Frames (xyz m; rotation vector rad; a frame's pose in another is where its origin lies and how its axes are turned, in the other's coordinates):
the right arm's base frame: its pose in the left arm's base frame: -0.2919 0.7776 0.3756 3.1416 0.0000 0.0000
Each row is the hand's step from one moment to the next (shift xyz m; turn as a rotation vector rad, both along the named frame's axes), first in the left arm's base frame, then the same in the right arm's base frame.
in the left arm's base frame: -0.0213 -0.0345 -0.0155 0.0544 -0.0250 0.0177
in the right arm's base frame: -0.0213 0.0345 0.0155 0.0544 0.0250 -0.0177
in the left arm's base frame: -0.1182 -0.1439 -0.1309 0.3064 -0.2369 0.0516
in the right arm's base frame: -0.1182 0.1439 0.1309 0.3064 0.2369 -0.0516
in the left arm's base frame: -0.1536 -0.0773 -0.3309 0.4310 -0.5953 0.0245
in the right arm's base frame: -0.1536 0.0773 0.3309 0.4310 0.5953 -0.0245
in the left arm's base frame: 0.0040 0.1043 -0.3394 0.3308 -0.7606 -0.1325
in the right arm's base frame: 0.0040 -0.1043 0.3394 0.3308 0.7606 0.1325
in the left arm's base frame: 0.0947 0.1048 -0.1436 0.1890 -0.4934 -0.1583
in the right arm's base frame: 0.0947 -0.1048 0.1436 0.1890 0.4934 0.1583
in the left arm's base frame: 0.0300 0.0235 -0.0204 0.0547 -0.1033 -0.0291
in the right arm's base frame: 0.0300 -0.0235 0.0204 0.0547 0.1033 0.0291
